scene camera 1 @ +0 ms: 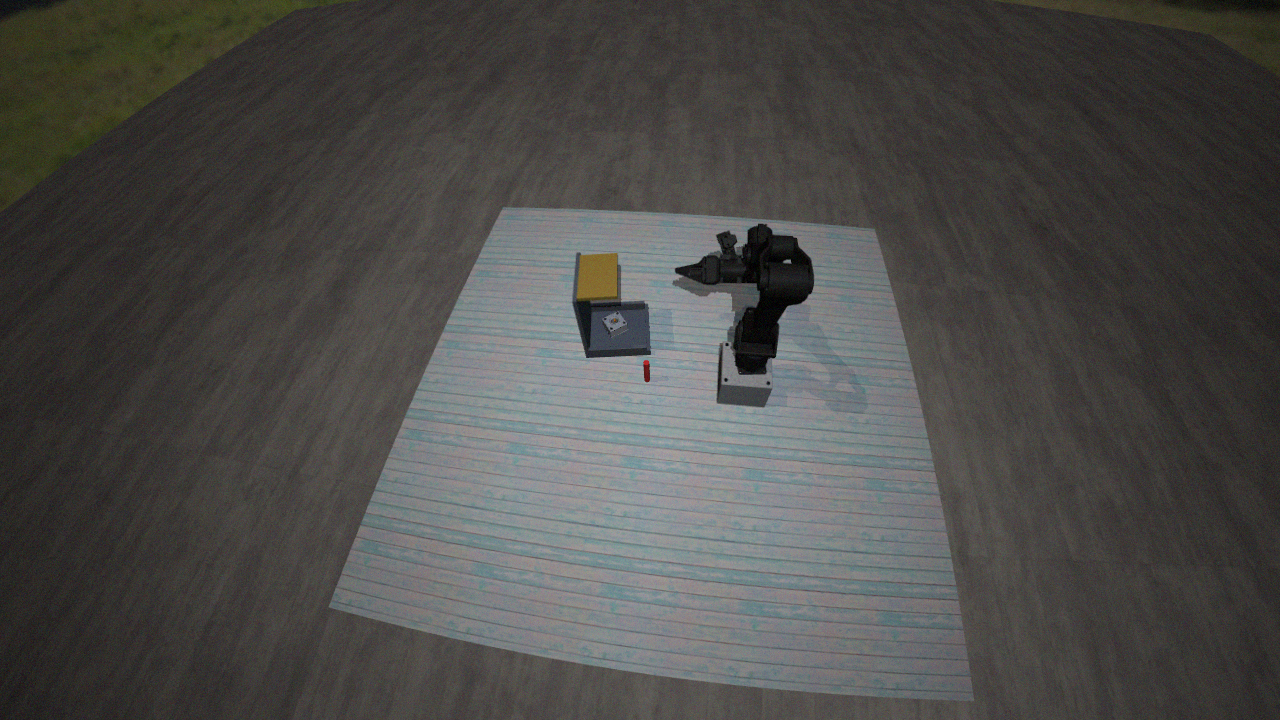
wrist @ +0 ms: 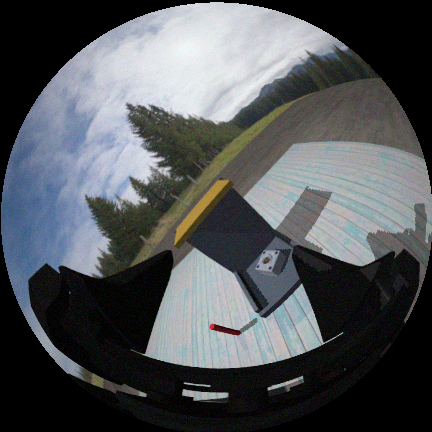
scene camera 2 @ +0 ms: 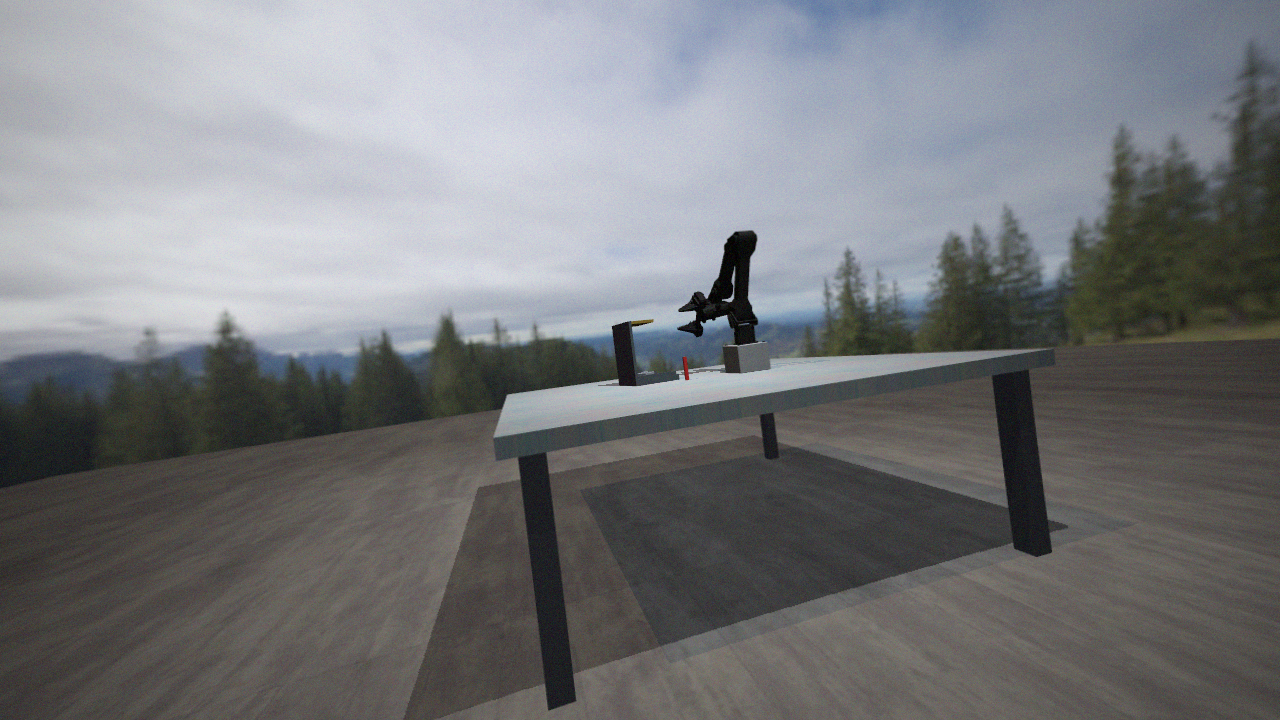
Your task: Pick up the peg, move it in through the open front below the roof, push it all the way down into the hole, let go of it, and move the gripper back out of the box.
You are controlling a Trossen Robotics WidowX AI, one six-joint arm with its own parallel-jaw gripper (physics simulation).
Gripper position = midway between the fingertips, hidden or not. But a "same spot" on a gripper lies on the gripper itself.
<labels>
my gripper: scene camera 1; wrist 234, 255; scene camera 2
same spot on my gripper: [scene camera 2: 694, 304] = [scene camera 1: 701, 270]
same spot on box: [wrist: 265, 293] = [scene camera 1: 632, 343]
</labels>
